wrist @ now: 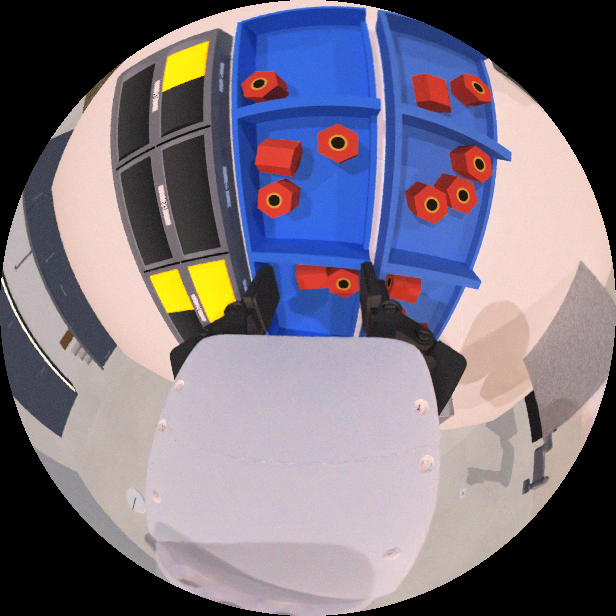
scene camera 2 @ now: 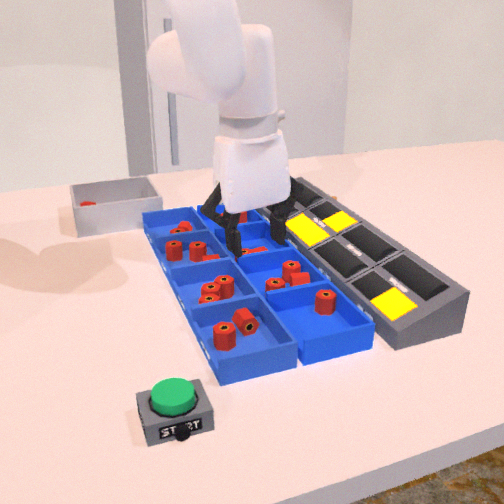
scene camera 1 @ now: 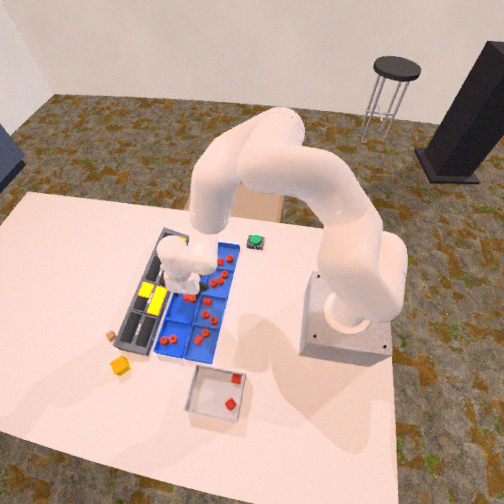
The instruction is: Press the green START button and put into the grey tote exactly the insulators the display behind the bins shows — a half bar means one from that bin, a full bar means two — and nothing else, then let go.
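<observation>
My gripper is open and low inside a blue bin compartment in the column beside the display. Two red insulators lie between its fingers, and the fingers are not closed on them. The gripper also shows in the second scene view. The grey display shows a full yellow bar and a half bar level with this row, and another half bar at the near end. The grey tote holds two red insulators. The green START button stands in front of the bins.
Other compartments of the blue bins hold loose red insulators. A yellow cube and a small brown cube lie left of the display. The arm's grey base stands at the table's right side.
</observation>
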